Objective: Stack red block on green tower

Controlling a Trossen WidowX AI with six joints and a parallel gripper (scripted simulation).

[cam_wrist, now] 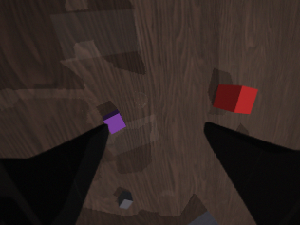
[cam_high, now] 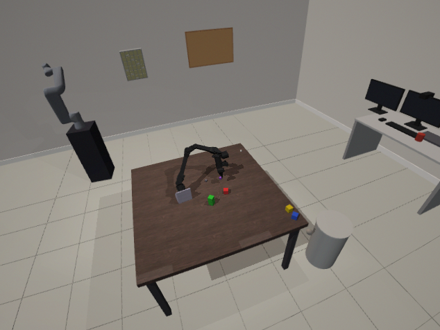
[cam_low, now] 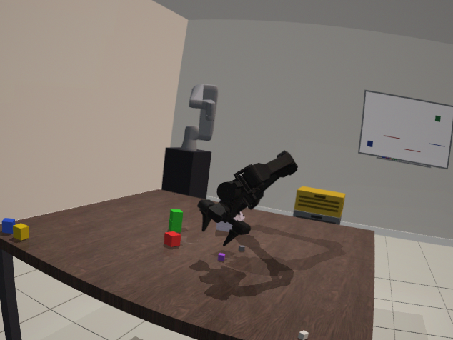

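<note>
Now: the red block 170 mm to the right of my gripper tip and 50 mm below it. From my gripper tip the other things lie so: yellow block: 520 mm to the right, 440 mm ahead, 50 mm below; grey cube: 150 mm behind, 60 mm below, 40 mm to the left; purple cube: 60 mm below, 40 mm to the left, 10 mm behind.
</note>
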